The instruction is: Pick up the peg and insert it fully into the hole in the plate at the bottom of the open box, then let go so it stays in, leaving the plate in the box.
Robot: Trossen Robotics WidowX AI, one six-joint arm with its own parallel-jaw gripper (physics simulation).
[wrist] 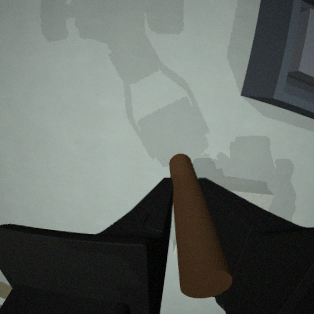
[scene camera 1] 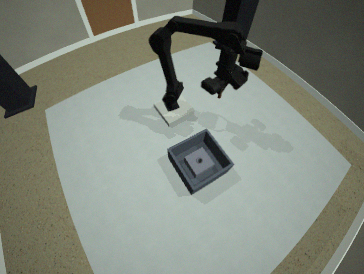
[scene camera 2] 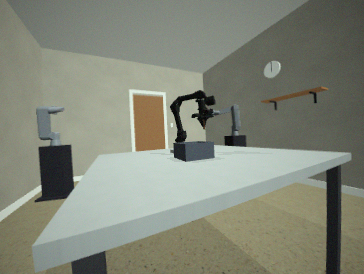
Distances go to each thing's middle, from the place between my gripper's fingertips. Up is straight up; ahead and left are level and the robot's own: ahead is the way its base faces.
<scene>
The brown peg (wrist: 203, 271) is 20 mm above my hand. The rest, counted from my hand: grey box (scene camera 1: 176, 153) (180 mm ahead, 170 mm to the right, 160 mm below).
</scene>
